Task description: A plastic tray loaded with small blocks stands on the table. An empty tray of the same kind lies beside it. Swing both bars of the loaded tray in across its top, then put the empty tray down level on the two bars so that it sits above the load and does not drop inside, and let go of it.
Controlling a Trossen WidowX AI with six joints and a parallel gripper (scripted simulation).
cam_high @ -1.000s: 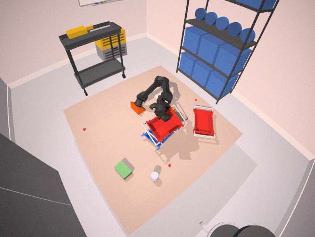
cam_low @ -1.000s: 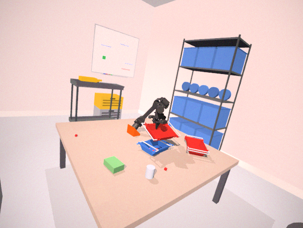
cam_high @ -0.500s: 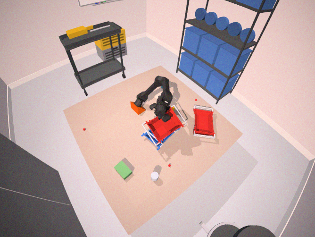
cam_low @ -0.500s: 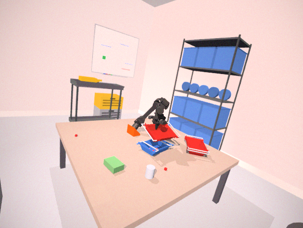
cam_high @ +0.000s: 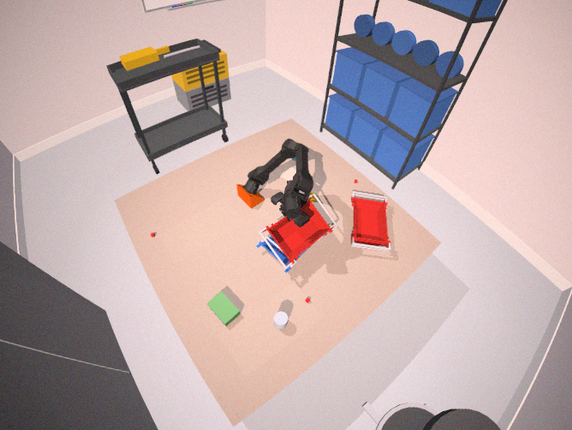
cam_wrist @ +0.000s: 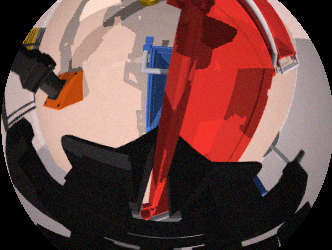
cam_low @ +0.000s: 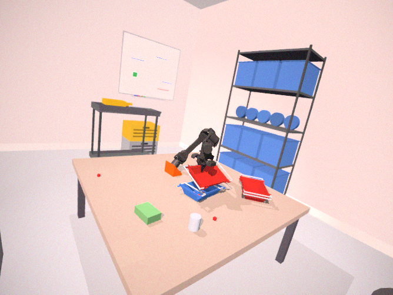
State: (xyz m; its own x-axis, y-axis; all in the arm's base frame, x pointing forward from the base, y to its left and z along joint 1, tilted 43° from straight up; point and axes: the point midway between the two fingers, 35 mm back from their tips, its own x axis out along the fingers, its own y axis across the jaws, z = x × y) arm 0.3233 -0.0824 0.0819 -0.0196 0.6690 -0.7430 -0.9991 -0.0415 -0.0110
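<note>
Right now the red tray is 70 mm ahead of my gripper tip. Round my gripper tip: cream pad: 270 mm behind, 300 mm to the left, 140 mm below; then yellow puck: 100 mm behind, 270 mm to the left, 130 mm below; then green block: 110 mm ahead, 450 mm to the right, 120 mm below.
</note>
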